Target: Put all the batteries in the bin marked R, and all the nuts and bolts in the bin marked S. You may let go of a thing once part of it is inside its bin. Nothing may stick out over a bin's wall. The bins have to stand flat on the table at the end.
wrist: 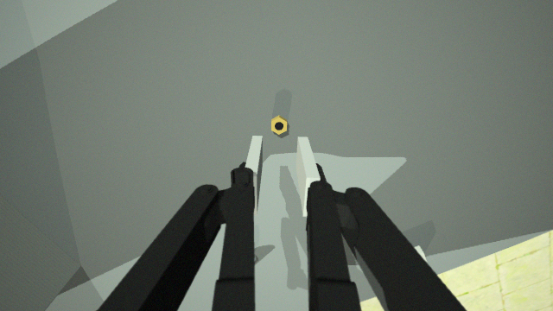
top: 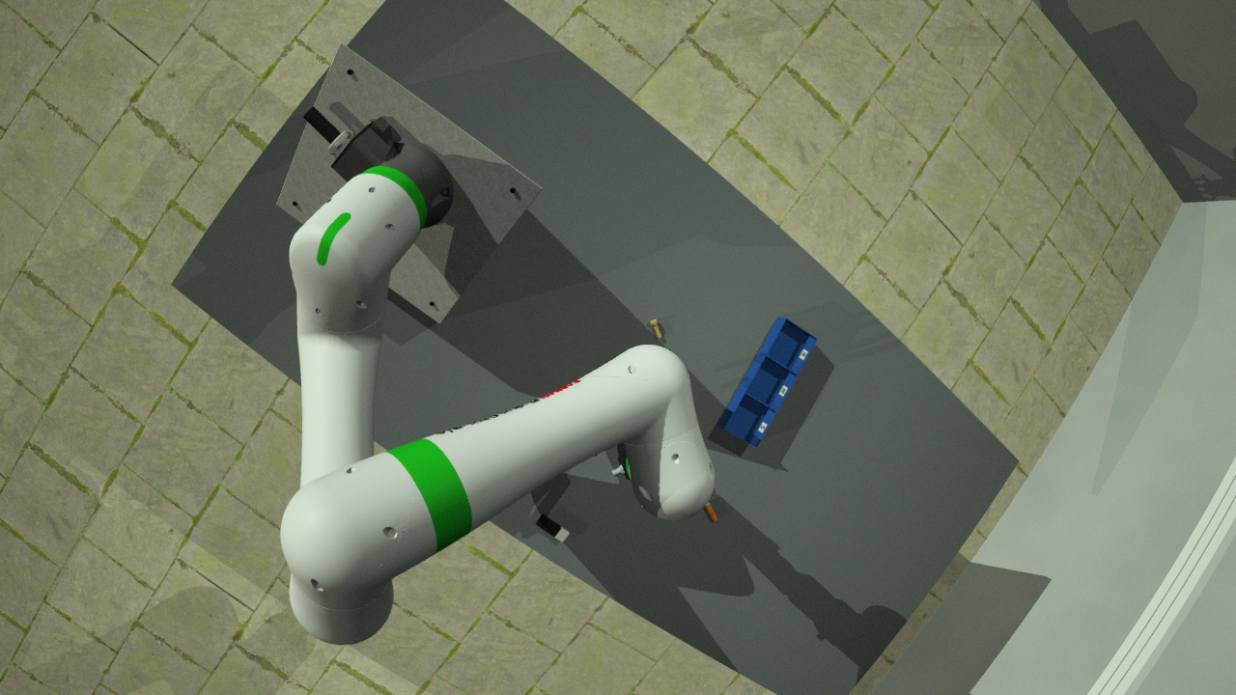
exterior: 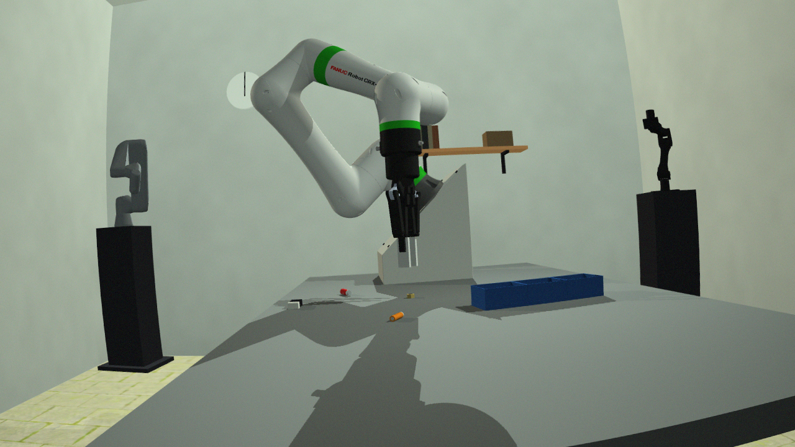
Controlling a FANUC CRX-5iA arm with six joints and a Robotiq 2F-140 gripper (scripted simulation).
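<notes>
Now: hand 10 cm above the brass nut. The rest, counted from my hand: red battery (12 cm behind, 16 cm to the right, 10 cm below); yellow bolt (5 cm behind, 18 cm to the left, 10 cm below); black-and-white battery (9 cm ahead, 24 cm to the right, 10 cm below).
</notes>
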